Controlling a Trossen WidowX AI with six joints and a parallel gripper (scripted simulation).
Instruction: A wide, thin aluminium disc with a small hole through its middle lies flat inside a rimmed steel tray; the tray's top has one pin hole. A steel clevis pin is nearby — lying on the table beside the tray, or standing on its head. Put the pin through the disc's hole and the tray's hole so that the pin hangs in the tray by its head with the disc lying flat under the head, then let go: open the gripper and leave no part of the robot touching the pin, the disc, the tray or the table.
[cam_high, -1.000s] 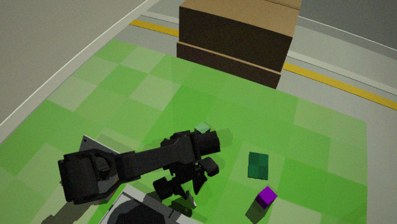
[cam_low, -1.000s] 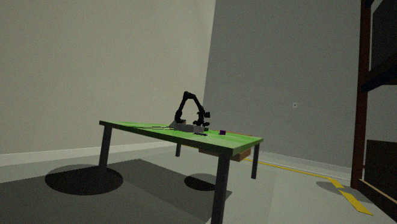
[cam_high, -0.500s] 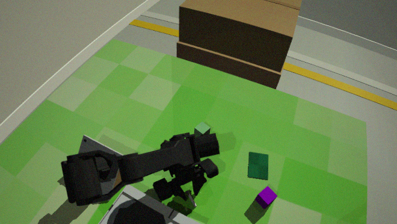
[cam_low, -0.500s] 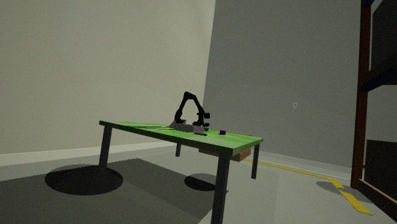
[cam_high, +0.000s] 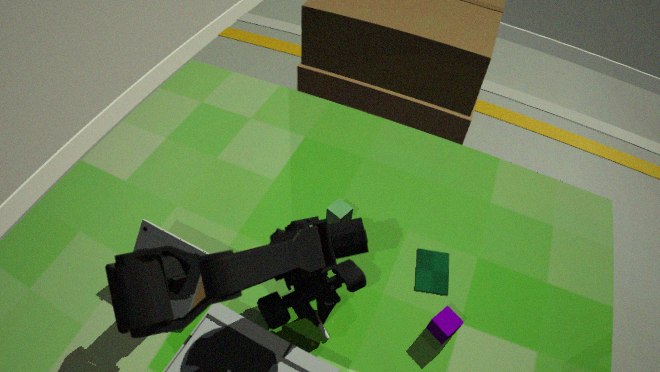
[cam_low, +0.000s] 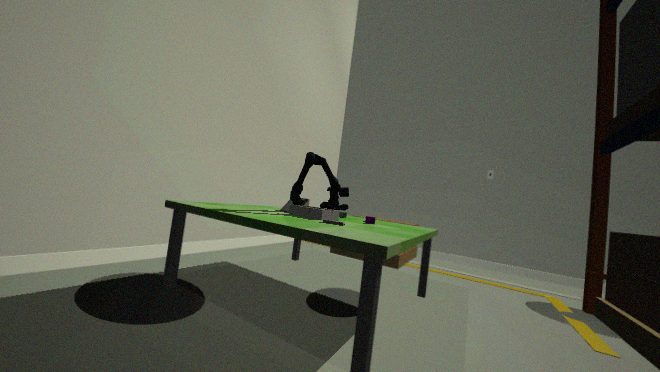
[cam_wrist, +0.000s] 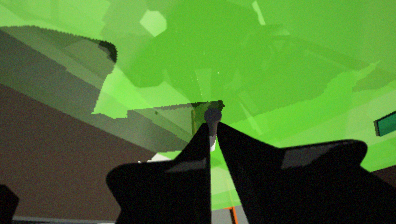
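My gripper tip is now 70 mm past the dark grey disc, 170 mm to the left of it and 50 mm below it. Round my gripper tip: steel tray 40 mm behind, 170 mm to the right, 40 mm above; steel clevis pin 10 mm ahead; purple cube 200 mm ahead, 110 mm to the left, 20 mm above.
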